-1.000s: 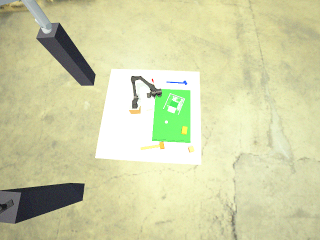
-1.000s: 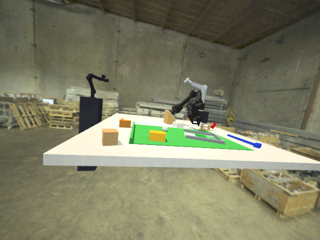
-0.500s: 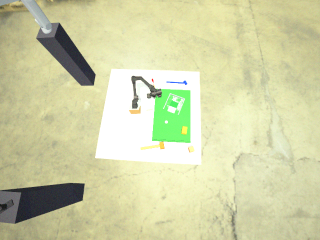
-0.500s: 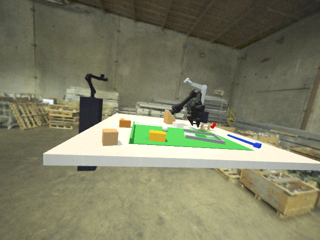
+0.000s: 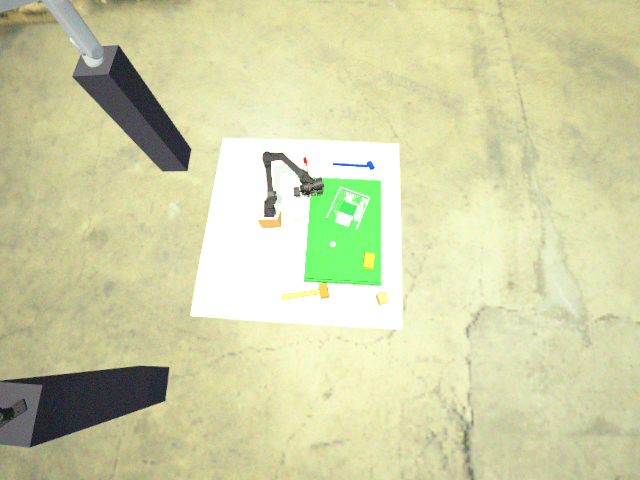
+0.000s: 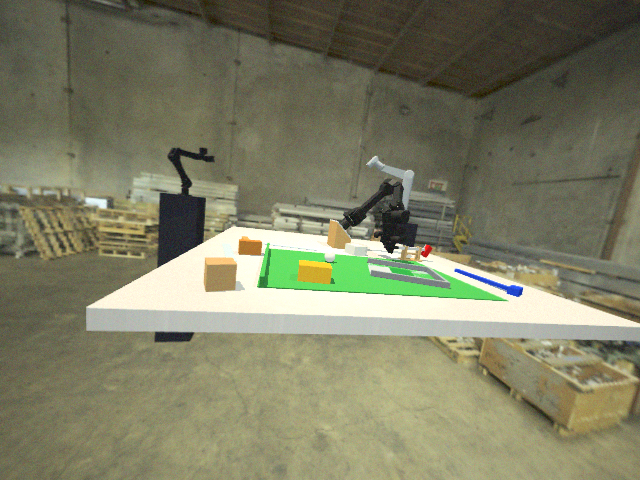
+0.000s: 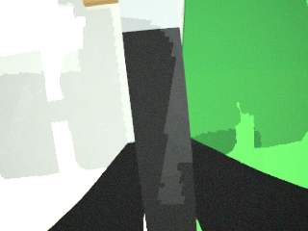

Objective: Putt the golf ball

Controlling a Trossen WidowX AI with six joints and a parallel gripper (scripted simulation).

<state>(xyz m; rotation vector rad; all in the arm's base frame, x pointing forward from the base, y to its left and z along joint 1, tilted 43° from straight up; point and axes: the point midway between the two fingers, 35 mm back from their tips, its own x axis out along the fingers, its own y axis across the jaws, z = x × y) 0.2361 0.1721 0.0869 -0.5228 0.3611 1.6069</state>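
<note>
Now: the wooden frame 13 cm to the left of my gripper tip and 2 cm behind it. From my gripper tip the other things lie so: blue putter: 32 cm ahead, 23 cm to the left, 2 cm below; white golf ball: 36 cm to the right, 16 cm ahead; green mat: 24 cm to the right, 24 cm ahead, 3 cm below.
</note>
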